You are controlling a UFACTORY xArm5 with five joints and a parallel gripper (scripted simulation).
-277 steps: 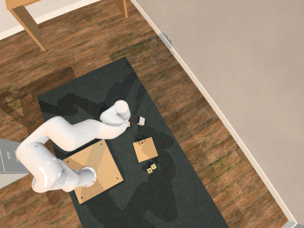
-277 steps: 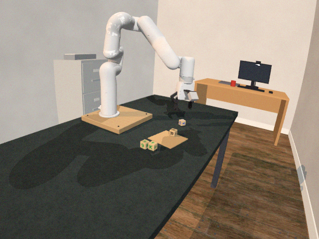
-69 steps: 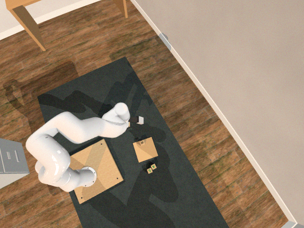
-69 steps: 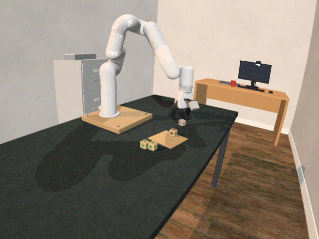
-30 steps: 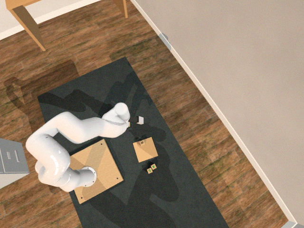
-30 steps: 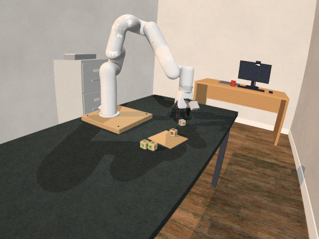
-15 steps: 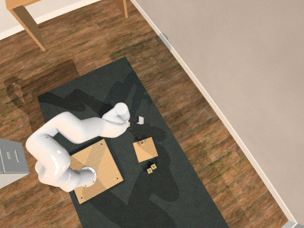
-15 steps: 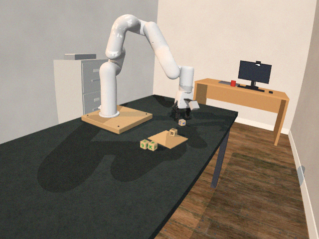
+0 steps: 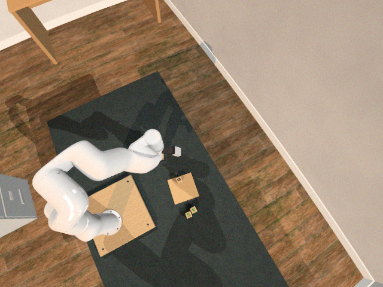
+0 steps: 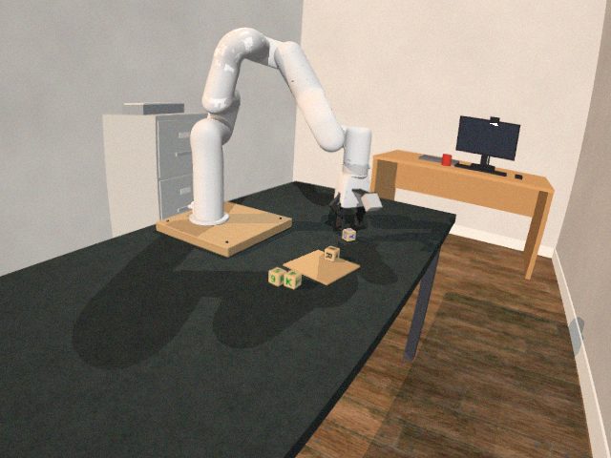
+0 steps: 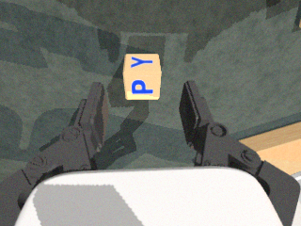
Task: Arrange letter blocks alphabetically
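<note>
The tan mat lies 3 cm ahead of my hand, 22 cm to the right of it and 5 cm below it. Round my hand: green-lettered block 36 cm to the right, 4 cm below.
</note>
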